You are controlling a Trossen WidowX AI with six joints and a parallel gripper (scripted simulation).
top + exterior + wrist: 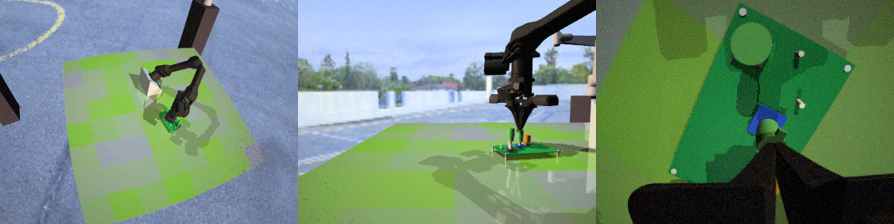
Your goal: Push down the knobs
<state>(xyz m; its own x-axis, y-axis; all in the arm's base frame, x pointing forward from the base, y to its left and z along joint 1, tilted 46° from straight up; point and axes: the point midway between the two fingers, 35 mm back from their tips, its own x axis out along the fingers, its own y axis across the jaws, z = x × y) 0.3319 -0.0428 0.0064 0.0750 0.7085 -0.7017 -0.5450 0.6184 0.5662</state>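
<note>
The green knob is 1 cm below my gripper tip.
</note>
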